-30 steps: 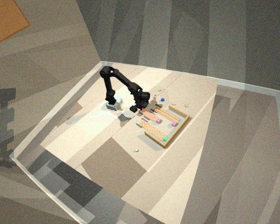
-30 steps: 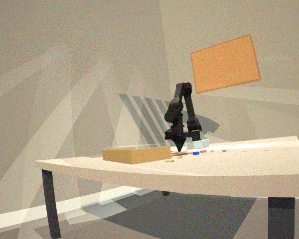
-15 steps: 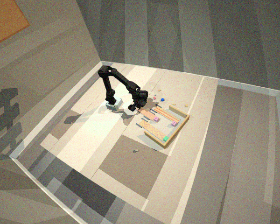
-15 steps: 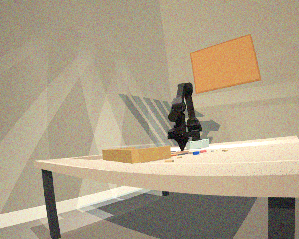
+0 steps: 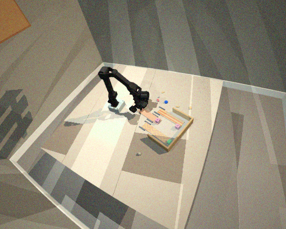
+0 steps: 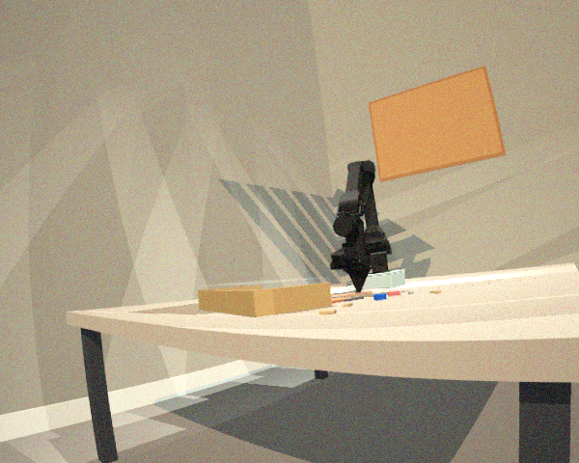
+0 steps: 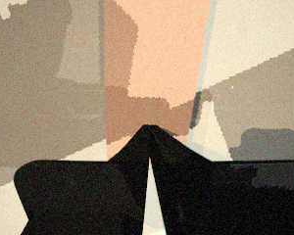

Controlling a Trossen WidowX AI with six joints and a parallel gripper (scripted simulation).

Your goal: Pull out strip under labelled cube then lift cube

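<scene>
The peach strip lies 90 mm ahead of my gripper tip and 40 mm to the right of it. Round my gripper tip: red piece: 110 mm ahead, 140 mm to the left; then small white block: 130 mm ahead, 390 mm to the right; then blue disc: 190 mm ahead, 140 mm to the left.
</scene>
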